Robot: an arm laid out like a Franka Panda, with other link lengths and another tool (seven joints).
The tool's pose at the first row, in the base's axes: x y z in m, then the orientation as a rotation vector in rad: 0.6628, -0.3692, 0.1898, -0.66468, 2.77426, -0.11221
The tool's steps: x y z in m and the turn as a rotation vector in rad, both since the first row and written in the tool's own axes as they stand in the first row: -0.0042, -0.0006, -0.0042, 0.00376, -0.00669, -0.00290; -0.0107, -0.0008, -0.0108, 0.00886, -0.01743, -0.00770; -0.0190, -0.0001, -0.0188, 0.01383, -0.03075, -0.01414; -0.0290, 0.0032, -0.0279, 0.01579, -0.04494, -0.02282; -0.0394, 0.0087, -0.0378, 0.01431, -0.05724, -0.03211; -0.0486, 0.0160, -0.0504, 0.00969, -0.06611, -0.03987; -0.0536, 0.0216, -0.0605, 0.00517, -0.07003, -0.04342; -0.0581, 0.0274, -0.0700, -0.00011, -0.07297, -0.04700; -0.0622, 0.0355, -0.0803, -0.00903, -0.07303, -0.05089
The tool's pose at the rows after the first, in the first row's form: 0.6654, -0.3678, 0.1950, -0.66695, 2.76610, -0.11557; 0.6691, -0.3650, 0.2030, -0.67099, 2.75317, -0.11967; 0.6735, -0.3605, 0.2127, -0.67695, 2.73730, -0.12296; 0.6780, -0.3529, 0.2235, -0.68654, 2.72060, -0.12227; 0.6816, -0.3432, 0.2348, -0.69798, 2.70630, -0.11771; 0.6826, -0.3324, 0.2482, -0.70848, 2.69644, -0.10984; 0.6815, -0.3251, 0.2584, -0.71389, 2.69259, -0.10304; 0.6800, -0.3178, 0.2678, -0.71964, 2.68981, -0.09557; 0.6770, -0.3086, 0.2776, -0.72713, 2.69045, -0.08424
